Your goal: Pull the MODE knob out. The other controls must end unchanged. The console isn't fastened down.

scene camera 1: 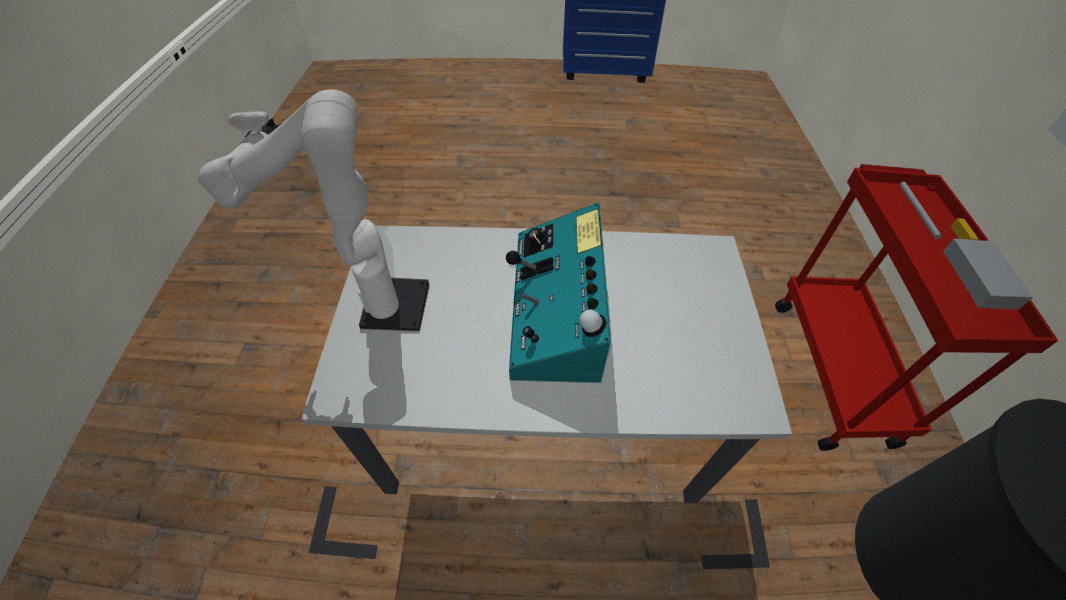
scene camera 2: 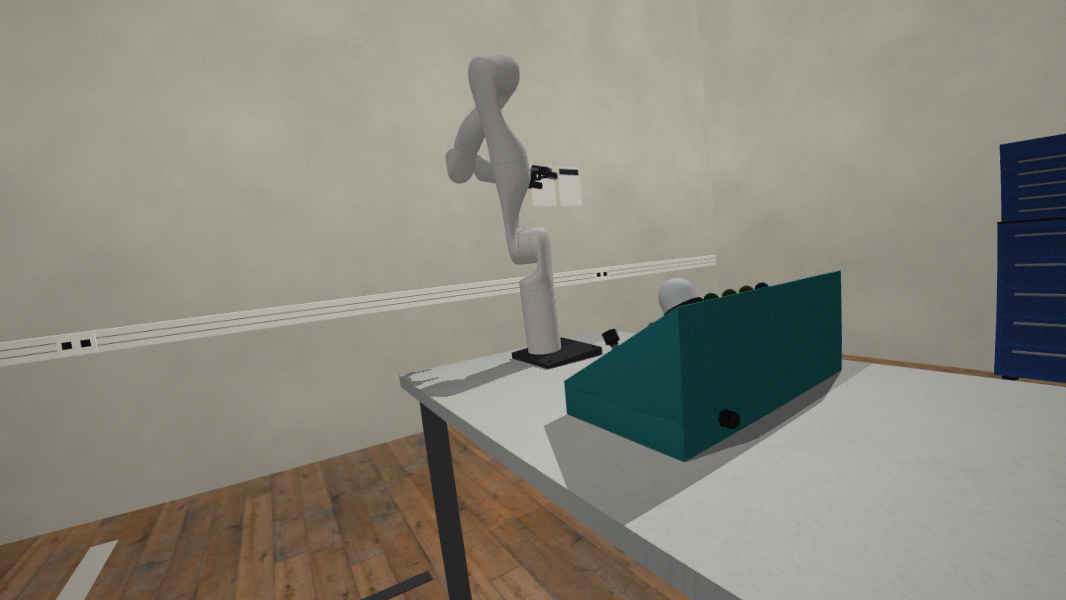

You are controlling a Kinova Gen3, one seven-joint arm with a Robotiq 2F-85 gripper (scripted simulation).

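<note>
I can see a teal console (scene camera 2: 670, 387), and I see the same teal console (scene camera 1: 565, 302) here too.
</note>
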